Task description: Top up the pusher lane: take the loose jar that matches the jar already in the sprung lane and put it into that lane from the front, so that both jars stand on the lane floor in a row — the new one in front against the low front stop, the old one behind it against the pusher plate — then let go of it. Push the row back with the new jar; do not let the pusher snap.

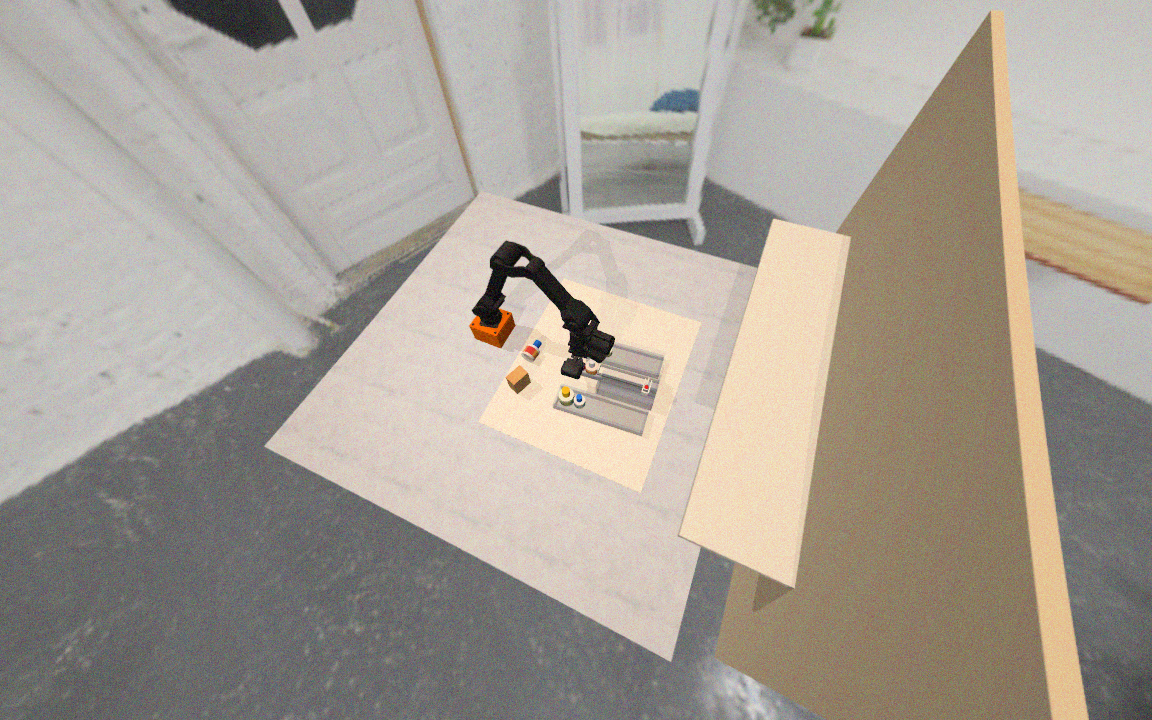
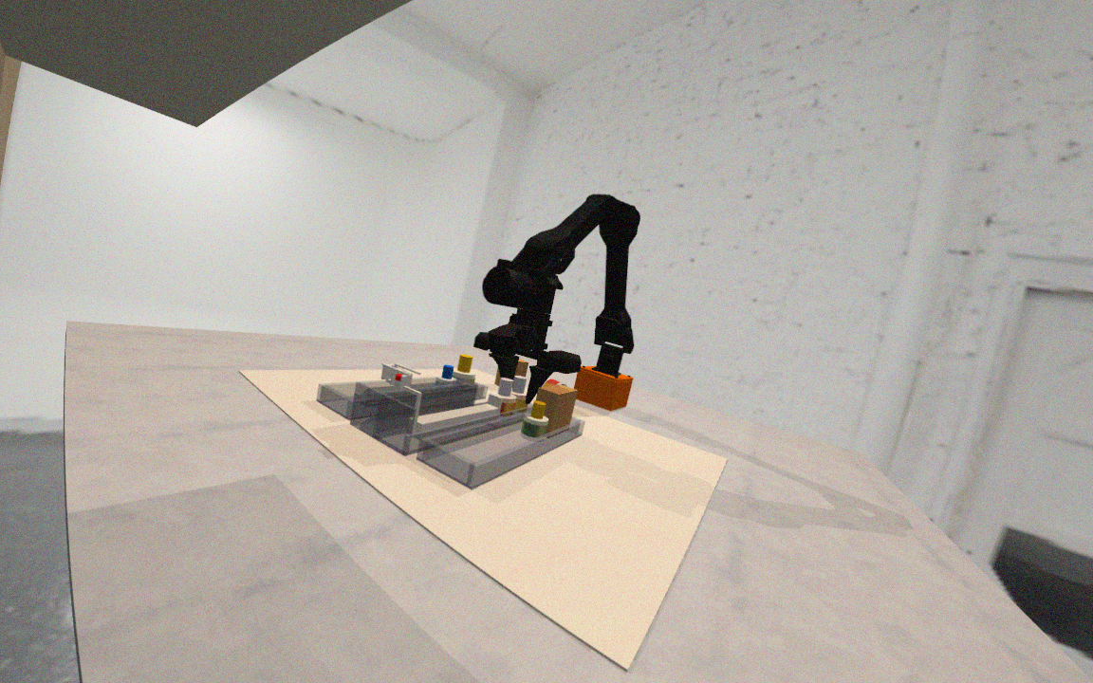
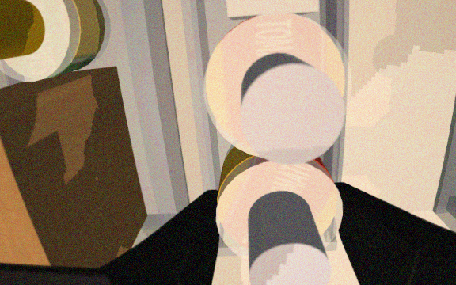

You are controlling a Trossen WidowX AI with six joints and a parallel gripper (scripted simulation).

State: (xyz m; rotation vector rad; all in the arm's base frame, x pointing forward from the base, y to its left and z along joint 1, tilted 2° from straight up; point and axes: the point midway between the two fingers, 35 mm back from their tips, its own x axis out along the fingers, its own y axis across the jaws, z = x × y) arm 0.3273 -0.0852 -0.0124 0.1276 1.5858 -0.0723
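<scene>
Right now the brown box is 20 mm ahead of my gripper tip, 80 mm to the left of it and 10 mm above it. Also, from my gripper tip: sprung lane (140 mm ahead, 40 mm to the right, 10 mm below).
</scene>
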